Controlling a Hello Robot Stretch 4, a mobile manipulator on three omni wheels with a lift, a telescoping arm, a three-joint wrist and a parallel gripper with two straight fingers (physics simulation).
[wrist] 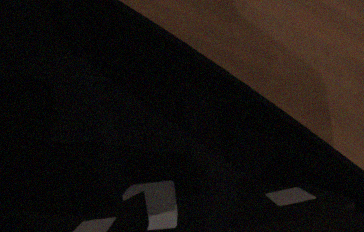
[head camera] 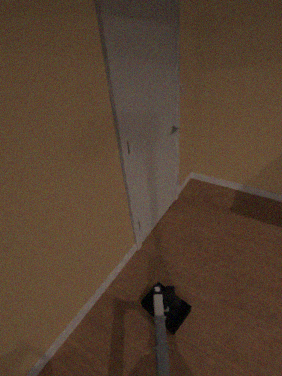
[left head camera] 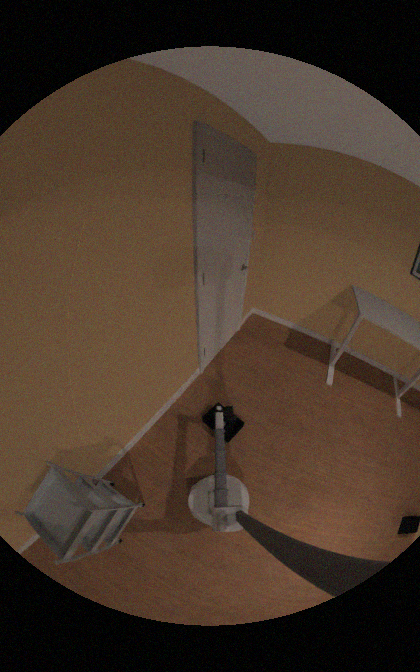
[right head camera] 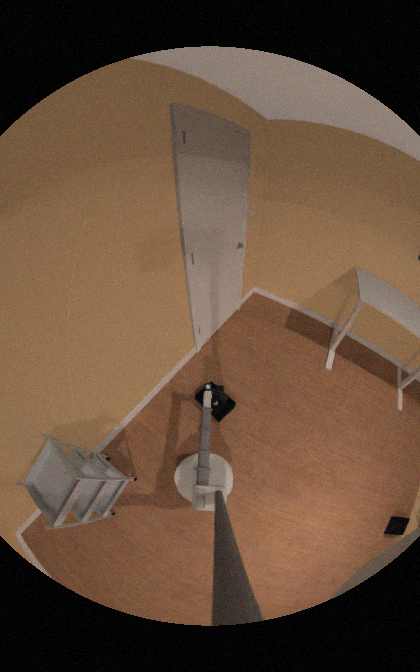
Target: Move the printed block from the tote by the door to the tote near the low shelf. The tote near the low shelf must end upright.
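Places are measured from the robot's base along level axes (x ahead, y left, z up), in millimetres.
Where they show: gripper, fingertip midpoint: (wrist: 191,200) (head camera: 170,307) (left head camera: 226,422).
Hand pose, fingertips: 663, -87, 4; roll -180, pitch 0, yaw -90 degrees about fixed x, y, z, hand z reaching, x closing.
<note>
After its pixels a point has its place, as x, y, z.
The black tote by the door (head camera: 178,318) {592, -136, -24} (left head camera: 233,431) {586, -146, -25} (right head camera: 224,410) (wrist: 200,63) {749, -102, 68} stands on the floor beneath the end of my arm. In the wrist view, the pale grey printed block (wrist: 162,206) {661, -65, 4} shows inside this tote, low in the picture. My gripper (wrist: 191,200) {663, -87, 4} is open, with its two light finger pads apart on either side of the block. Its dark fingers blend into the tote, and whether either touches the block cannot be told. A second small black tote (left head camera: 410,524) (right head camera: 396,525) lies far off at the right; its inside is too dark to read.
The grey door (head camera: 145,130) {1474, -3, 1035} (left head camera: 223,240) {1517, -32, 1225} (right head camera: 214,220) is behind the first tote, beside the room's corner. A grey tiered cart (left head camera: 57,505) {-200, 829, 635} (right head camera: 52,482) stands by the left wall. A white table (left head camera: 387,317) {1042, -1609, 922} (right head camera: 387,300) stands by the right wall. A low shelf cannot be clearly identified.
</note>
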